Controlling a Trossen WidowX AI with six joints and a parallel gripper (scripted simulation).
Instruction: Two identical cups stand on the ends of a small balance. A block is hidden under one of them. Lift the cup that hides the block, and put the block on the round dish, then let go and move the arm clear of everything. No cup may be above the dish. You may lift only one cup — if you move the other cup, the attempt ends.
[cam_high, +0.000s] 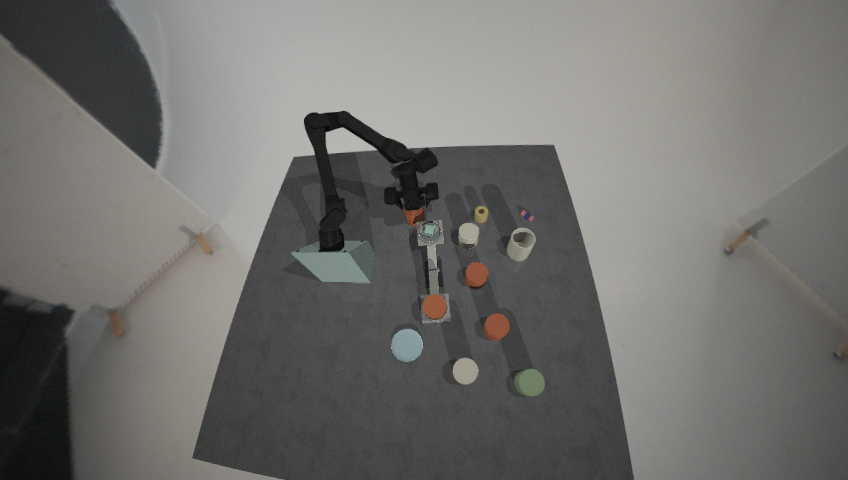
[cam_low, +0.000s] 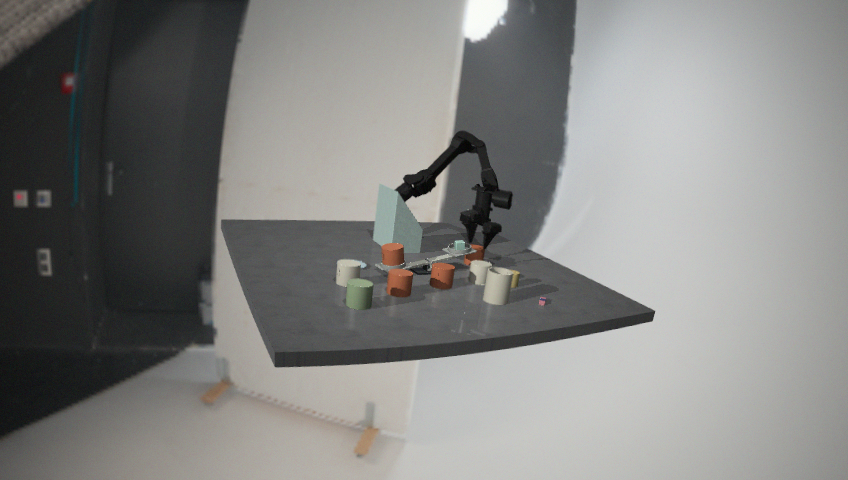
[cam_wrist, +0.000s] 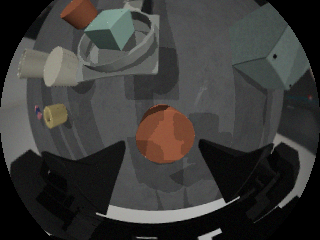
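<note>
My gripper tip is now 20 mm to the right of the orange cup and 30 mm above it. Round my gripper tip: cream cup: 360 mm ahead, 190 mm to the right, 30 mm below; pale green block: 50 mm ahead, 120 mm to the right, 20 mm above; yellow ring: 250 mm ahead, 30 mm to the right, 50 mm below.
</note>
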